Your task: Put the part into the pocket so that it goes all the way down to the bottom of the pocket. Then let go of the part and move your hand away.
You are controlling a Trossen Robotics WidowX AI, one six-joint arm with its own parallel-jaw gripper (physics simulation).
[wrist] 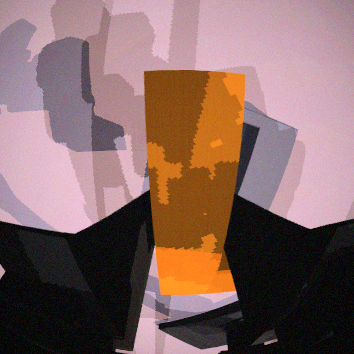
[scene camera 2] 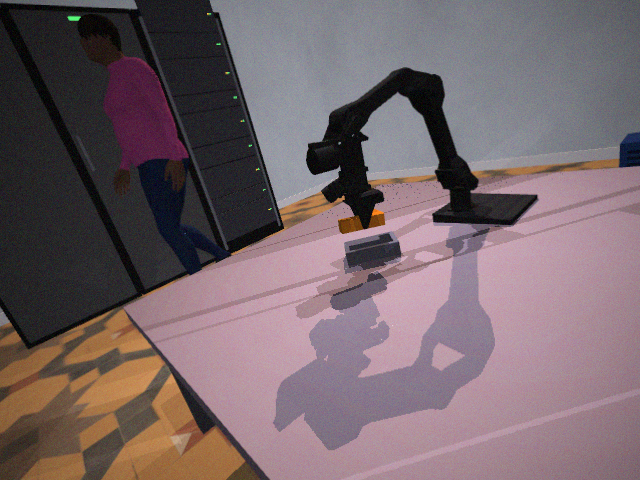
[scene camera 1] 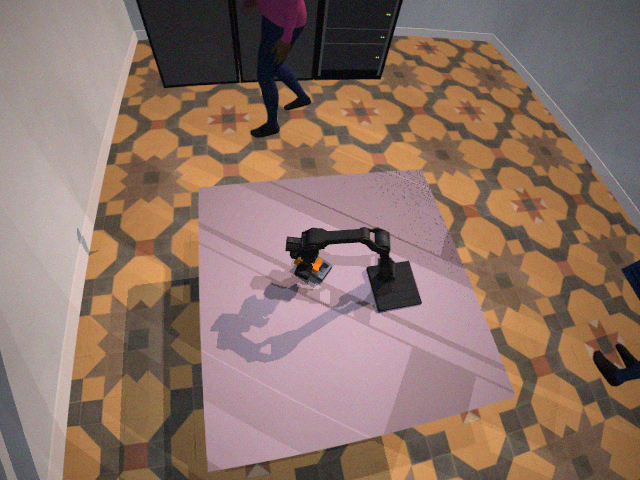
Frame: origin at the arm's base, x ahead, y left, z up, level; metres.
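Seen in the pictures: gripper, fingertip midpoint: (wrist: 186, 195) (scene camera 2: 363, 227) (scene camera 1: 307, 265); arm's base at its link origin: (wrist: 238, 324) (scene camera 2: 460, 207) (scene camera 1: 384, 275).
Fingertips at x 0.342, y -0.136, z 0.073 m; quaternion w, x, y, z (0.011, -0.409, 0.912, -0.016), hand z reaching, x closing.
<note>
Offsets run from my fingertips to a thing's middle. Level surfaces: height alone.
An orange rectangular part {dx -0.008, dy -0.013, dz +0.014 m} (scene camera 1: 316, 265) (scene camera 2: 349, 224) (wrist: 192, 175) is held between the fingers of my gripper (scene camera 2: 365, 223) (wrist: 186, 195). In scene camera 2 it hangs above the grey block with the pocket {dx -0.050, dy -0.023, dz -0.079 m} (scene camera 2: 372, 256) (wrist: 270, 160), apart from it, with a small gap in view. In the wrist view the part hides most of the block. The block's right side and a dark strip of pocket show to the right of the part, and the block's edge runs at a slant to the part's long side. In scene camera 1 the arm partly hides both part and block (scene camera 1: 325, 272).
The arm's black base plate (scene camera 1: 400, 294) (scene camera 2: 509, 206) stands on the pink table top {dz -0.097 m} (scene camera 1: 310, 403) (scene camera 2: 516, 335), to the right of the block. The arm's shadow falls across the table. A person in a pink top (scene camera 1: 281, 12) (scene camera 2: 136, 108) is beyond the table, near dark cabinets (scene camera 1: 191, 46) (scene camera 2: 46, 170).
</note>
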